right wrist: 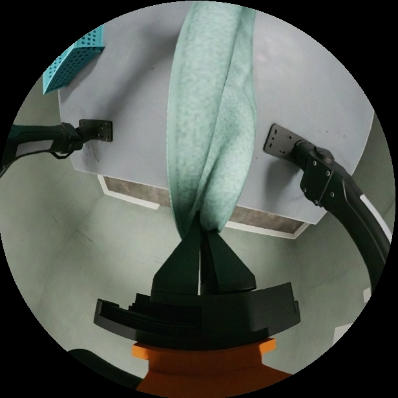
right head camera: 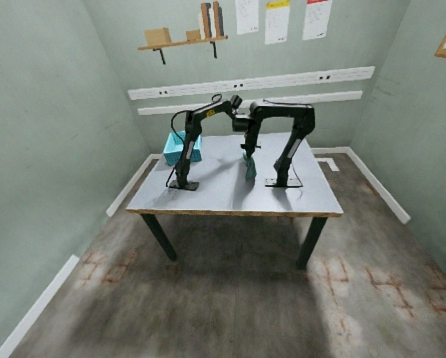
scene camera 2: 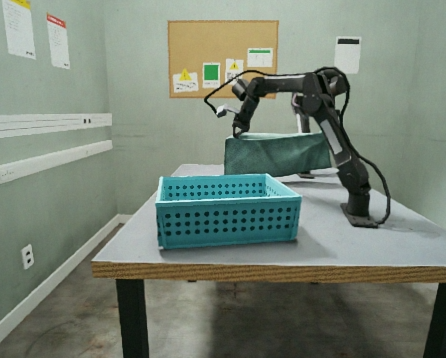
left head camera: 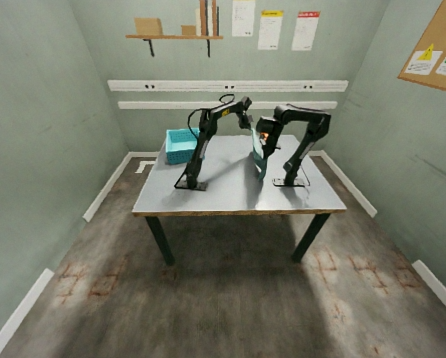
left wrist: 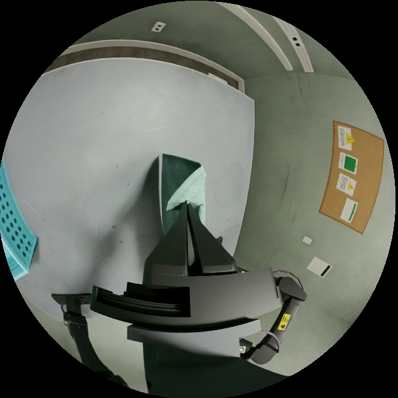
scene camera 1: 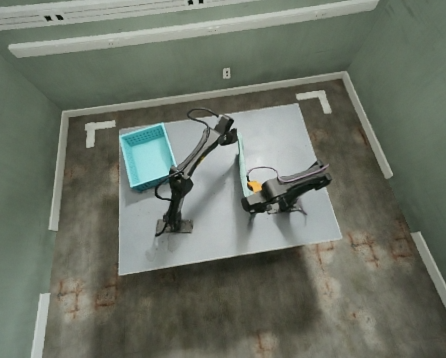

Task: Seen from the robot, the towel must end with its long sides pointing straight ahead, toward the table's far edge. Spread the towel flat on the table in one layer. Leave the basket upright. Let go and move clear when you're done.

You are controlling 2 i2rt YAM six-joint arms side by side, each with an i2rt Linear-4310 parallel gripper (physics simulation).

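Note:
The light green towel (left head camera: 258, 152) (right head camera: 250, 169) (scene camera 1: 242, 165) (scene camera 2: 277, 155) (right wrist: 200, 100) hangs above the table, stretched between the grippers from the far side toward the near side. Its hanging part drops in folds. My left gripper (scene camera 2: 237, 134) (left wrist: 186, 206) is shut on the towel's far upper corner. My right gripper (right head camera: 248, 155) (right wrist: 200, 214) is shut on its near end, where the cloth is bunched; in scene camera 1 the arm hides these fingertips. The turquoise basket (left head camera: 181, 145) (scene camera 1: 150, 157) (scene camera 2: 227, 220) (left wrist: 17, 240) stands upright and looks empty in scene camera 1.
The grey table (left head camera: 225, 200) (scene camera 1: 215, 242) carries both arm bases, the left base (scene camera 1: 184, 226) and the right base (left head camera: 295, 183). The basket is at the table's far left in scene camera 1. The left arm passes close to the basket's right side there.

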